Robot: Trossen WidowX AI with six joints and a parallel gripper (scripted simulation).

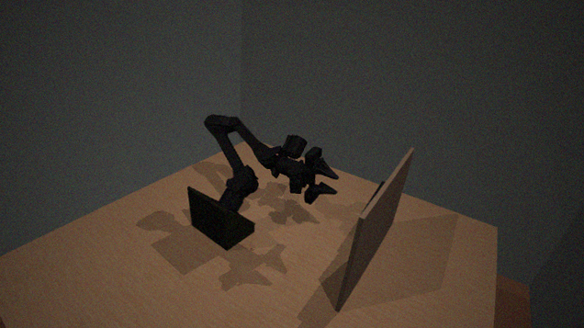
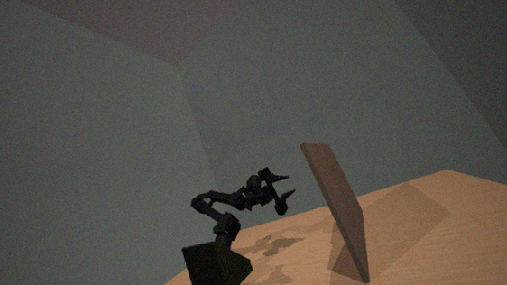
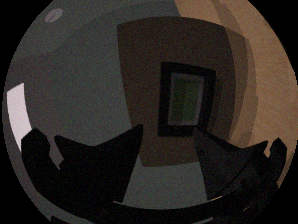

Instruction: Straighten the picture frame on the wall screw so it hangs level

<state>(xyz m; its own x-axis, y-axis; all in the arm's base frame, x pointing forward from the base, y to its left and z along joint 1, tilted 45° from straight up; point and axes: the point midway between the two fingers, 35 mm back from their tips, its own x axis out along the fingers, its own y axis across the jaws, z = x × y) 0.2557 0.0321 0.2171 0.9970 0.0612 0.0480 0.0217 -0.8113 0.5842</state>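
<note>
Right now my gripper tip is 130 mm short of the picture frame, 50 mm above it and 20 mm to the right of it. From my gripper tip the other things lie so: wall panel 140 mm ahead, 70 mm below, 20 mm to the left.
</note>
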